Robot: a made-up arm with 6 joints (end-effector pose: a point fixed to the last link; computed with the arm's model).
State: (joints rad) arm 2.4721 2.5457 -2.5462 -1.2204 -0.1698 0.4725
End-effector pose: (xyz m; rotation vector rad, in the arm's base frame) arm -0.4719 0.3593 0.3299 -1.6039 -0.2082 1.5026
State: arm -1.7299 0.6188 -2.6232 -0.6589 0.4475 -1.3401
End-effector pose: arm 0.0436 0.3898 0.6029 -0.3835 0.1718 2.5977
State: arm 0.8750 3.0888 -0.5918 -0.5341 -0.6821 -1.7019
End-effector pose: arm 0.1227 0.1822 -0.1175 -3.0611 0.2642 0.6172
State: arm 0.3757 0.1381 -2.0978 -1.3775 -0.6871 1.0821
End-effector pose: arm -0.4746 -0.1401 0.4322 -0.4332 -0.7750 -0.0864
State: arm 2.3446 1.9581 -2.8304 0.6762 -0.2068 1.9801
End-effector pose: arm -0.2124 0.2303 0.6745 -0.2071 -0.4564 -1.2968
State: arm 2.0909 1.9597 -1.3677 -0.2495 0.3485 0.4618
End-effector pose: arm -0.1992 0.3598 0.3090 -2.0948 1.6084 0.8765
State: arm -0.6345 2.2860 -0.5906 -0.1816 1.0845 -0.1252
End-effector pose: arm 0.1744 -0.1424 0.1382 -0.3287 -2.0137 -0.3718
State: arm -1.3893 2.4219 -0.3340 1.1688 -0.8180 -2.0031
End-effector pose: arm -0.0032 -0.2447 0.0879 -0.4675 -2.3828 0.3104
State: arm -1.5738 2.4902 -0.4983 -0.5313 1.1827 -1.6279
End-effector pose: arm -0.0337 -0.2112 0.1064 0.7683 -2.0653 -1.9840
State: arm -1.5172 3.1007 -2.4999 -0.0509 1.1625 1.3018
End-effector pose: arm 0.0256 -0.5383 -0.0646 -2.9865 -0.5207 0.0516
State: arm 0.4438 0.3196 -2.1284 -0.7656 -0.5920 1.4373
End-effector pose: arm -0.4233 -0.1711 0.5104 -0.5155 -0.7265 0.9773
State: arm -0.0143 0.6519 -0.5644 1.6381 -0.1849 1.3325
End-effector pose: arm 0.0045 -0.0130 0.3995 2.0678 -0.0275 2.0069
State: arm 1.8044 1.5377 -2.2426 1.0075 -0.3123 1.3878
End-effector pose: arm -0.0290 0.2008 0.6961 -0.5060 -0.6221 -2.0953
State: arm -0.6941 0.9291 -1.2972 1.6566 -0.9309 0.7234
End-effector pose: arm -0.0134 -0.0621 0.5602 1.1689 -0.8170 0.8876
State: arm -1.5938 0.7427 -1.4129 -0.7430 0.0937 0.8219
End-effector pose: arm -0.0033 0.0509 0.5974 0.7646 0.6012 -1.4325
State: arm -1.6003 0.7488 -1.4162 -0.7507 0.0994 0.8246
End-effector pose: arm -0.0034 0.0485 0.5981 0.7746 0.6030 -1.4432
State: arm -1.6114 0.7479 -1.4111 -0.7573 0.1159 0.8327
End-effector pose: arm -0.0037 0.0475 0.5964 0.8008 0.6013 -1.4528
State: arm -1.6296 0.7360 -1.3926 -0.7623 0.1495 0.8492
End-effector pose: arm -0.0044 0.0489 0.5910 0.8526 0.5934 -1.4603
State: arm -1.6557 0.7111 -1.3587 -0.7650 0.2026 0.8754
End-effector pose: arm -0.0053 0.0532 0.5809 0.9332 0.5754 -1.4646
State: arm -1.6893 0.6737 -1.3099 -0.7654 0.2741 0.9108
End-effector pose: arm -0.0061 0.0604 0.5659 1.0405 0.5438 -1.4649
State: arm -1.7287 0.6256 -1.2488 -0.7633 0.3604 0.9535
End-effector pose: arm -0.0063 0.0701 0.5464 1.1677 0.4954 -1.4603
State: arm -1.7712 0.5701 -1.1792 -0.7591 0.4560 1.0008
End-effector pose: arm -0.0053 0.0814 0.5231 1.3054 0.4301 -1.4505
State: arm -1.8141 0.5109 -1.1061 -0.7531 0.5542 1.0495
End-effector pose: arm -0.0030 0.0934 0.4976 1.4424 0.3503 -1.4357
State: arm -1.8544 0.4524 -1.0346 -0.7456 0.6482 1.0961
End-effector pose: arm 0.0005 0.1048 0.4717 1.5685 0.2628 -1.4170
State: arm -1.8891 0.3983 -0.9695 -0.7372 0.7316 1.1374
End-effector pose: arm 0.0045 0.1149 0.4474 1.6753 0.1767 -1.3960
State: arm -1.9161 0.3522 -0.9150 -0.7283 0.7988 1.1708
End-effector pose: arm 0.0085 0.1230 0.4266 1.7576 0.1021 -1.3747
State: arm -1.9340 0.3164 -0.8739 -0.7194 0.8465 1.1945
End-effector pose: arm 0.0118 0.1289 0.4106 1.8134 0.0469 -1.3551
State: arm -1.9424 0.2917 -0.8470 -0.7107 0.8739 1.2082
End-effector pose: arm 0.0139 0.1327 0.4000 1.8438 0.0154 -1.3382
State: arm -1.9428 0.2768 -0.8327 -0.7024 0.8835 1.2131
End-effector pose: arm 0.0148 0.1349 0.3943 1.8529 0.0058 -1.3245
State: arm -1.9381 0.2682 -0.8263 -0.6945 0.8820 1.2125
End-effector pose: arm 0.0150 0.1361 0.3917 1.8491 0.0102 -1.3129
